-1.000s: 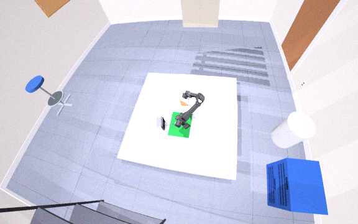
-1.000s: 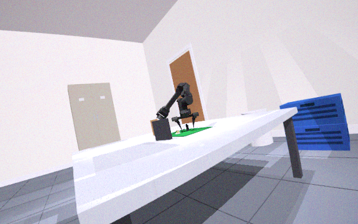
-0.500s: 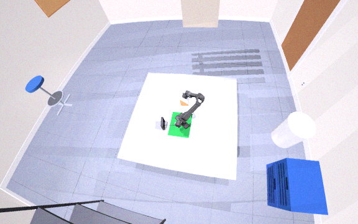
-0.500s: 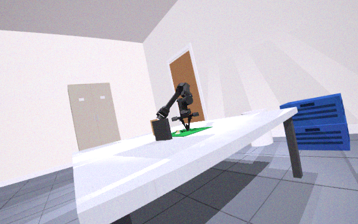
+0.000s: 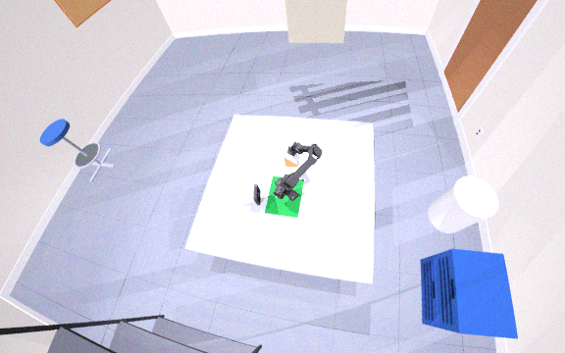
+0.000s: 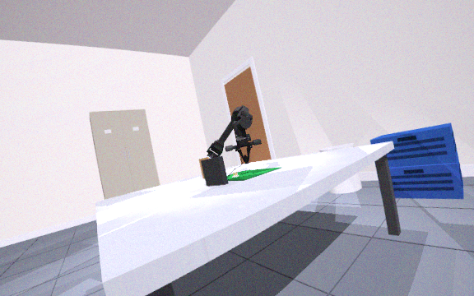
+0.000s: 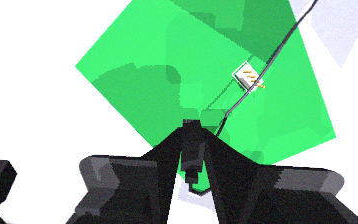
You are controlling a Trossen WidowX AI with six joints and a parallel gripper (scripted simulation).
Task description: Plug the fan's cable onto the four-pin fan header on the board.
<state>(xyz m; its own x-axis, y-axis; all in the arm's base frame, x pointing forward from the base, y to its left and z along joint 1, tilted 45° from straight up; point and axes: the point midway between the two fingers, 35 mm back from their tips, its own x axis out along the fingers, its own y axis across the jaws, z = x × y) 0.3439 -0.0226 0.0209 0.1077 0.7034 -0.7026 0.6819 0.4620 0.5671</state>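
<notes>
The white four-pin fan header lies 8 cm to the right of my gripper tip, 6 cm below it and 1 cm behind it. Also, from my gripper tip: black fan: 21 cm to the right, 1 cm ahead; then green board: 8 cm below, 3 cm to the right, 1 cm behind; then black fan plug: 1 cm to the left, 1 cm behind, 1 cm above.
</notes>
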